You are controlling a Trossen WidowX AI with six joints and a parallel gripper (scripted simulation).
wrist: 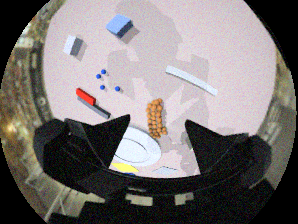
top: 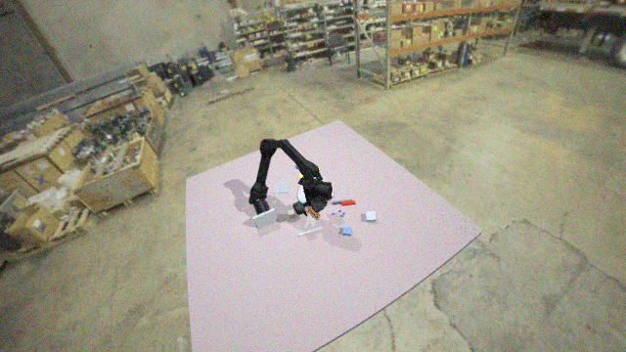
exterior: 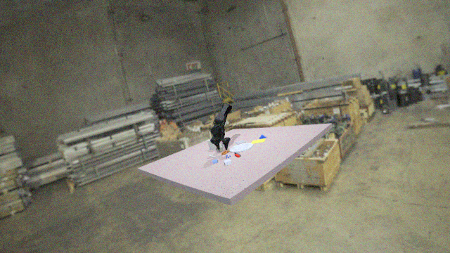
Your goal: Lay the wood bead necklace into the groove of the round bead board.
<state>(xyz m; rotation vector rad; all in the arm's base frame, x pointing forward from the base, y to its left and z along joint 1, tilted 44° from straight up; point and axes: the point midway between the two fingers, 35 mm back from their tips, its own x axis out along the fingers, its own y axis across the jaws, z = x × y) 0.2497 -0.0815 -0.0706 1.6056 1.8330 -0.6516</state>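
Now: the white stick 6 cm behind my gripper tip, 8 cm to the right of it and 3 cm below it. Round my gripper tip: cream cube 11 cm behind, 5 cm to the left, 2 cm below; then red-handled tool 17 cm ahead, 1 cm to the left, 3 cm below; then blue block 10 cm ahead, 16 cm to the right, 3 cm below.
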